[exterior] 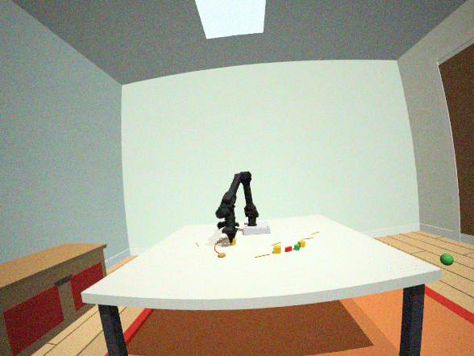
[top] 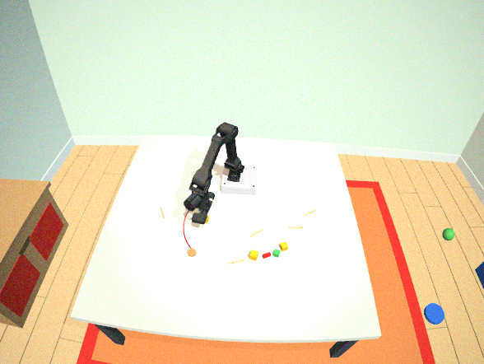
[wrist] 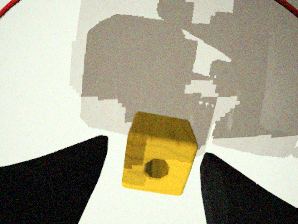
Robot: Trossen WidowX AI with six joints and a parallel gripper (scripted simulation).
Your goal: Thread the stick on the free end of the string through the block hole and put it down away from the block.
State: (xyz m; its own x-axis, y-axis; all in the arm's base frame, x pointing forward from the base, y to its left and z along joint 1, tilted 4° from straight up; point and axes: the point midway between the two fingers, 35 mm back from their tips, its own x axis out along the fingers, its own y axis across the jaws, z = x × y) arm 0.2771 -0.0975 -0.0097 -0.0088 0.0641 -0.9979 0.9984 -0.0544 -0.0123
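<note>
Now: the yellow block right at my gripper tip. Also, from my gripper tip: thin wooden stick 110 mm behind, 80 mm to the right, 20 mm below; then red block 160 mm ahead, 320 mm to the left, 10 mm below; then round wooden button 200 mm ahead, 20 mm to the right, 10 mm below.
</note>
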